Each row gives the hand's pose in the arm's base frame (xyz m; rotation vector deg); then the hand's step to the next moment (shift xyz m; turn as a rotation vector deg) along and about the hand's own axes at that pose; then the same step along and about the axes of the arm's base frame.
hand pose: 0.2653 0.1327 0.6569 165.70 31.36 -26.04
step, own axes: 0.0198 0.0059 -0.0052 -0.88 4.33 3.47
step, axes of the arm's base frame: 0.0212 0.0022 -0.0009 -0.06 -5.01 -2.54
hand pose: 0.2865 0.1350 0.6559 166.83 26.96 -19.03
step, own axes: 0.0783 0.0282 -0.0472 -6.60 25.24 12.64
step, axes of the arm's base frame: 0.0907 0.0059 0.0299 -0.24 -28.10 -7.13
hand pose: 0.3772 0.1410 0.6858 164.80 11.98 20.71
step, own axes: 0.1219 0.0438 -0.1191 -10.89 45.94 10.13
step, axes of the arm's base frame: 0.0909 0.0039 0.1506 -2.70 -48.21 -0.60
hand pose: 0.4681 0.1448 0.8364 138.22 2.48 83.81
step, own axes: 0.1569 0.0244 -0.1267 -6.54 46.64 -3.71
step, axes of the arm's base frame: -0.0388 0.0386 0.1956 -12.75 -44.54 9.23
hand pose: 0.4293 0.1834 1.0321 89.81 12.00 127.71
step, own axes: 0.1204 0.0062 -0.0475 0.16 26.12 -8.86
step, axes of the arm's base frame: -0.0801 0.0487 0.0895 -14.53 -22.65 6.05
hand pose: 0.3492 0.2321 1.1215 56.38 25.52 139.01
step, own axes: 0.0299 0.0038 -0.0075 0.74 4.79 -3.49
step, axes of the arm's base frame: -0.0253 0.0122 0.0133 -4.44 -3.98 0.22
